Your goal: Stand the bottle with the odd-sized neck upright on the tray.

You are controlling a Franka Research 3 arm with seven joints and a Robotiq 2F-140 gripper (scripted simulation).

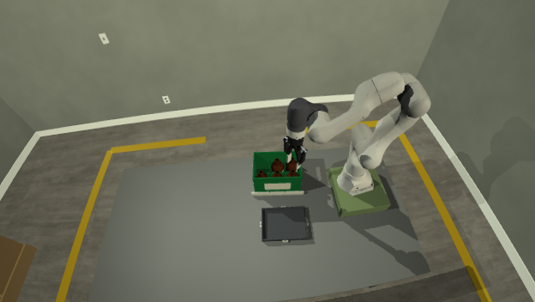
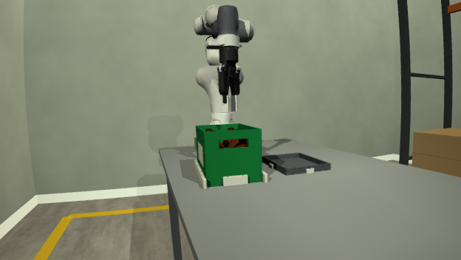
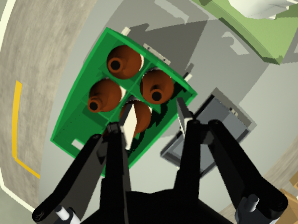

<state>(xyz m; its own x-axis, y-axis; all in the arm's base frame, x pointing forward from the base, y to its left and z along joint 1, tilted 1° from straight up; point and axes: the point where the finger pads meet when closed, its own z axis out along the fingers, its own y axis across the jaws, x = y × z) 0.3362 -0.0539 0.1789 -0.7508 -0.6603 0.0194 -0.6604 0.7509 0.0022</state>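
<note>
My gripper is now 80 mm short of the green crate, 50 mm to the left of it and 170 mm above it. Round my hand: dark grey tray 70 mm ahead, 240 mm to the left, 250 mm below.
</note>
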